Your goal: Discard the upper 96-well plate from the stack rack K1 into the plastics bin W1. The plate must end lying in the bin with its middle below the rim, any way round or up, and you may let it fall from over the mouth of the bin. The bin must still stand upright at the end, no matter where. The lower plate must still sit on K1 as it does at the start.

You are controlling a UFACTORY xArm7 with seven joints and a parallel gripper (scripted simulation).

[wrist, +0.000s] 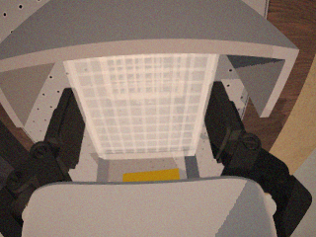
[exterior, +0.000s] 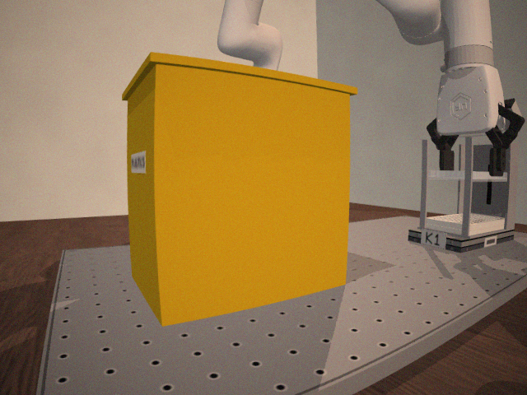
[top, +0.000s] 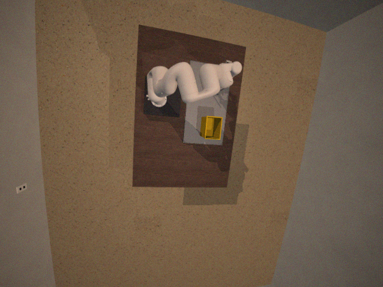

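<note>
Right now my hand is 60 mm to the right of the black slot, 30 mm above it and 10 mm short of it. From my hand the other things lie so: 96-well plate: 10 mm below; then yellow plastics bin W1: 390 mm to the right, 40 mm behind, 20 mm below.
</note>
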